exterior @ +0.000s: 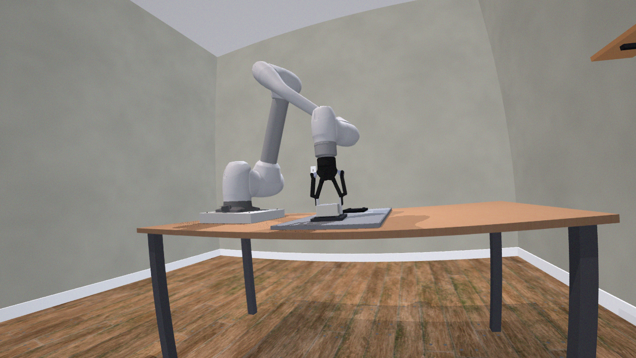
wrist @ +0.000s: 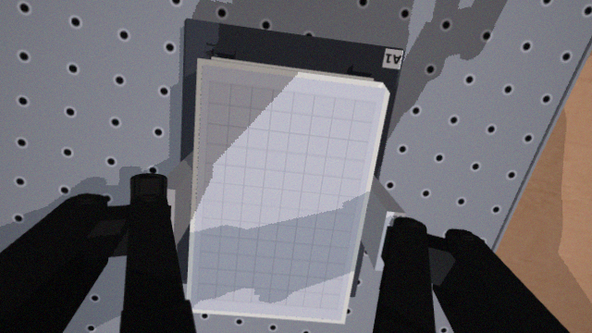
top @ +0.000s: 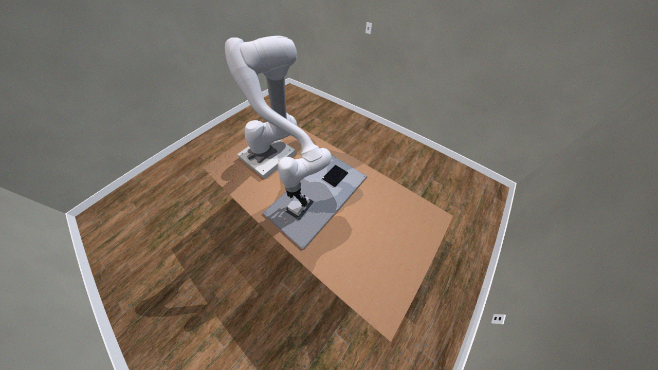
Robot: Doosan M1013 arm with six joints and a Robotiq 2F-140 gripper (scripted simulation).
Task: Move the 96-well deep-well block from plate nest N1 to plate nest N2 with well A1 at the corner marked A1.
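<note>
The white 96-well deep-well block lies 1 cm below my hand. The rest, counted from my hand: white A1 label (27 cm to the left, 6 cm behind, 3 cm below).
</note>
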